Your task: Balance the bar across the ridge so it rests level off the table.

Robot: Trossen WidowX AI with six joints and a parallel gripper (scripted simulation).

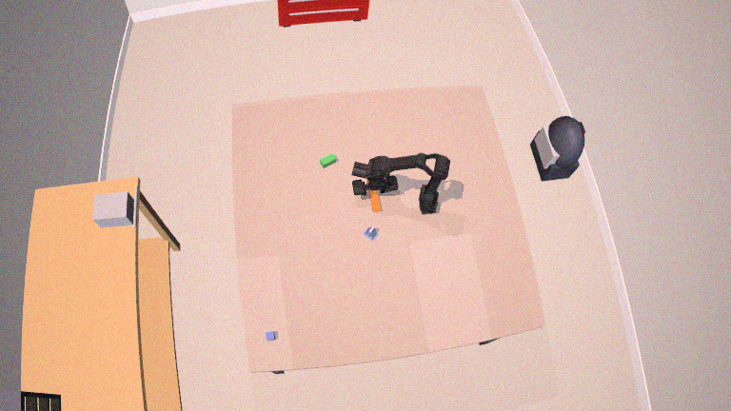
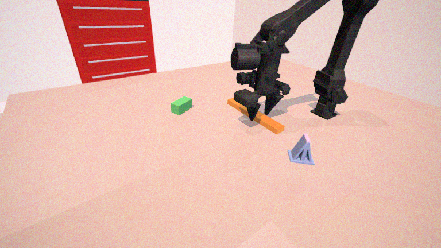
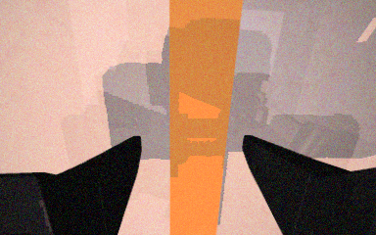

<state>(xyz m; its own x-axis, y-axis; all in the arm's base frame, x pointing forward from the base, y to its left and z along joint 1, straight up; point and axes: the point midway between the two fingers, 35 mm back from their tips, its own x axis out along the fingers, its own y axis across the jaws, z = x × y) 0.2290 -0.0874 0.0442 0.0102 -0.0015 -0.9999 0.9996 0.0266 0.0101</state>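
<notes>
My gripper tip is now 30 mm to the left of the orange bar. The rest, counted from my gripper tip: small purple cube (510 mm ahead, 590 mm to the left, 10 mm above); green block (180 mm ahead, 180 mm to the right, 10 mm above); ridge (40 mm ahead, 180 mm to the left, 20 mm above).
</notes>
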